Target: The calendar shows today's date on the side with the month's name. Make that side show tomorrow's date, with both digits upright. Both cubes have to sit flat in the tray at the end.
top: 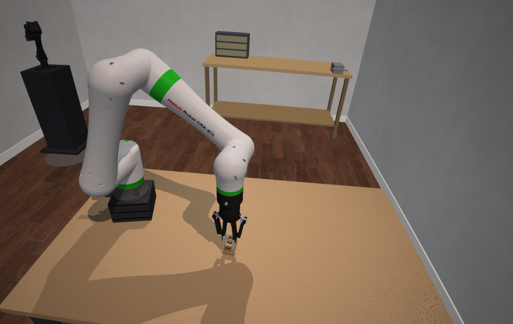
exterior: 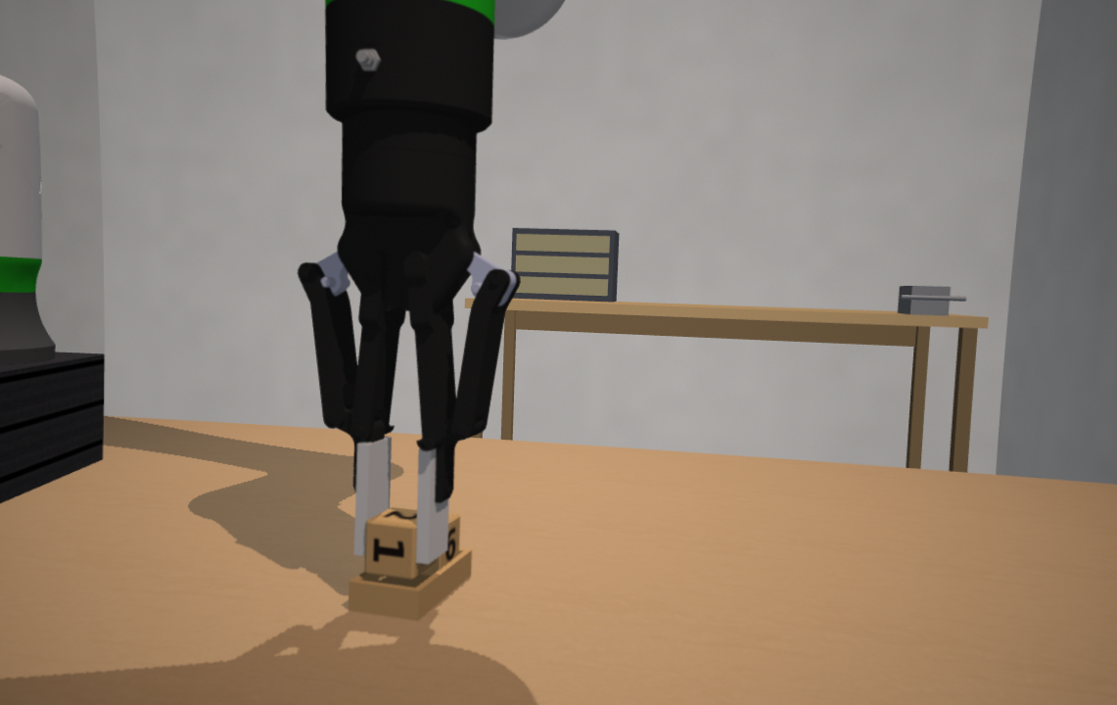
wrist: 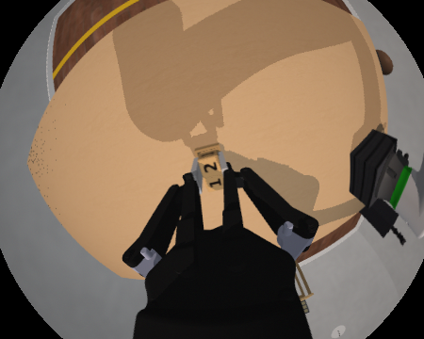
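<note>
My hand is 50 mm above the wooden tray and 20 mm to the right of it.
</note>
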